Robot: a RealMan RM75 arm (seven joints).
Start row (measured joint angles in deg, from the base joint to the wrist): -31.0 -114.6 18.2 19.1 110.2 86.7 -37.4
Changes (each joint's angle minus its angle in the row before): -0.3 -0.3 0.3 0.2 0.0 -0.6 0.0; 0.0 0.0 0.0 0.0 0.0 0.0 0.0; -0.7 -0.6 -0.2 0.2 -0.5 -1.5 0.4; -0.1 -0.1 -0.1 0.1 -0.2 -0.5 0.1; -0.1 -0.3 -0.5 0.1 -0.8 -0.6 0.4; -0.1 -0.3 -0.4 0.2 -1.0 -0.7 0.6; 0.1 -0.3 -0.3 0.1 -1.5 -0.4 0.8; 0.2 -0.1 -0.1 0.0 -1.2 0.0 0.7; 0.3 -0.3 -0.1 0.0 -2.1 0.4 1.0; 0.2 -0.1 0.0 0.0 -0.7 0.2 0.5; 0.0 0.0 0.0 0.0 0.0 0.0 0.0; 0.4 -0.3 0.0 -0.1 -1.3 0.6 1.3; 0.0 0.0 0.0 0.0 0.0 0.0 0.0; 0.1 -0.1 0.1 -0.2 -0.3 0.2 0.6; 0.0 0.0 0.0 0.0 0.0 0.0 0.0; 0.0 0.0 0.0 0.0 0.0 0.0 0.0; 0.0 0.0 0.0 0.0 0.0 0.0 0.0; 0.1 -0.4 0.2 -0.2 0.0 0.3 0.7; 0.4 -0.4 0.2 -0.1 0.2 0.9 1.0; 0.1 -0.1 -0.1 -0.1 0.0 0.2 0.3; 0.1 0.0 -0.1 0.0 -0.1 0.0 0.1; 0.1 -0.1 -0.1 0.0 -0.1 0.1 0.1
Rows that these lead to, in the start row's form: -31.3 -114.9 18.5 19.3 110.2 86.1 -37.4; -31.3 -114.9 18.5 19.3 110.2 86.1 -37.4; -32.0 -115.5 18.3 19.5 109.7 84.6 -37.0; -32.1 -115.6 18.2 19.6 109.5 84.1 -36.9; -32.2 -115.9 17.7 19.7 108.7 83.5 -36.5; -32.3 -116.2 17.3 19.9 107.7 82.8 -35.9; -32.2 -116.5 17.0 20.0 106.2 82.4 -35.1; -32.0 -116.6 16.9 20.0 105.0 82.4 -34.4; -31.7 -116.9 16.8 20.0 102.9 82.8 -33.4; -31.5 -117.0 16.8 20.0 102.2 83.0 -32.9; -31.5 -117.0 16.8 20.0 102.2 83.0 -32.9; -31.1 -117.3 16.8 19.9 100.9 83.6 -31.6; -31.1 -117.3 16.8 19.9 100.9 83.6 -31.6; -31.0 -117.4 16.9 19.7 100.6 83.8 -31.0; -31.0 -117.4 16.9 19.7 100.6 83.8 -31.0; -31.0 -117.4 16.9 19.7 100.6 83.8 -31.0; -31.0 -117.4 16.9 19.7 100.6 83.8 -31.0; -30.9 -117.8 17.1 19.5 100.6 84.1 -30.3; -30.5 -118.2 17.3 19.4 100.8 85.0 -29.3; -30.4 -118.3 17.2 19.3 100.8 85.2 -29.0; -30.3 -118.3 17.1 19.3 100.7 85.2 -28.9; -30.2 -118.4 17.0 19.3 100.6 85.3 -28.8
